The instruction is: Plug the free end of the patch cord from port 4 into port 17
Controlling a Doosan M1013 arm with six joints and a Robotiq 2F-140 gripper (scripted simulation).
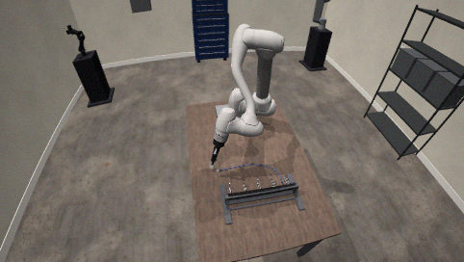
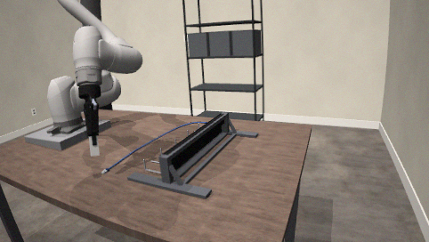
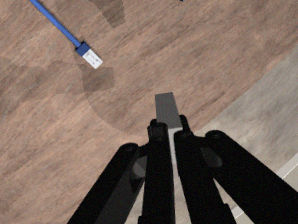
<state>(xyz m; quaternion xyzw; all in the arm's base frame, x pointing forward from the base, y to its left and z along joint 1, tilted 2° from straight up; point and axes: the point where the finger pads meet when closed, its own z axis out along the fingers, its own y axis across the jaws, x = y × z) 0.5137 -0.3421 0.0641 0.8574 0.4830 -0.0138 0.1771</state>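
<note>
Right now my hand is 2 cm past the plug, 4 cm to the right of it and 12 cm above it.
</note>
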